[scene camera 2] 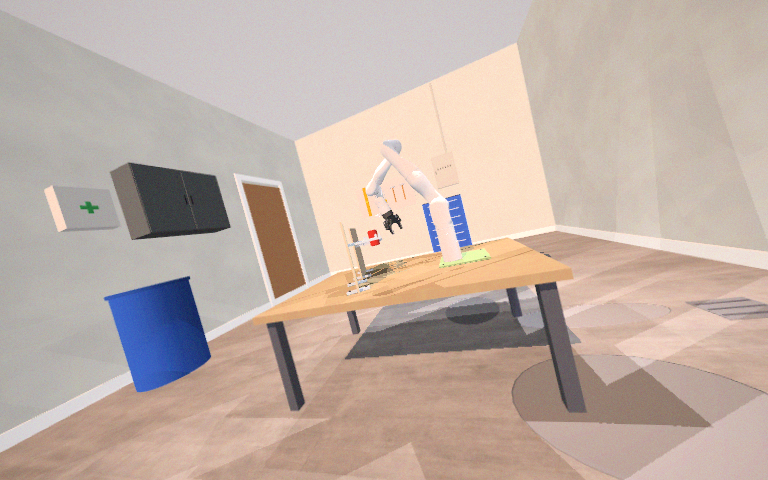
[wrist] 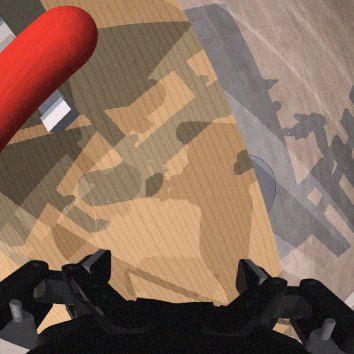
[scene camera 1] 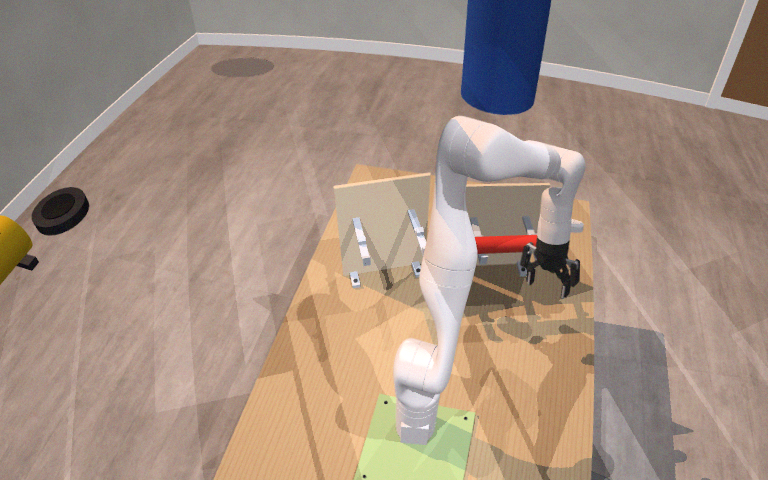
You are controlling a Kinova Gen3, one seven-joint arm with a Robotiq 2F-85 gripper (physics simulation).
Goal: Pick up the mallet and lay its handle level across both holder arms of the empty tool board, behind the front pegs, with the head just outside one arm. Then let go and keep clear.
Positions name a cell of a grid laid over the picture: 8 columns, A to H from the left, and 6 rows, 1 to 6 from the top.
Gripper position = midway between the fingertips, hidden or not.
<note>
The gripper (scene camera 1: F4) is open, holding nothing. Also in view: a red mallet (scene camera 1: F4). Further things: a tool board (scene camera 1: F3) and a tool board (scene camera 1: D3).
The red mallet shows as well in the wrist view (wrist: B1). The gripper also shows in the wrist view (wrist: D5).
</note>
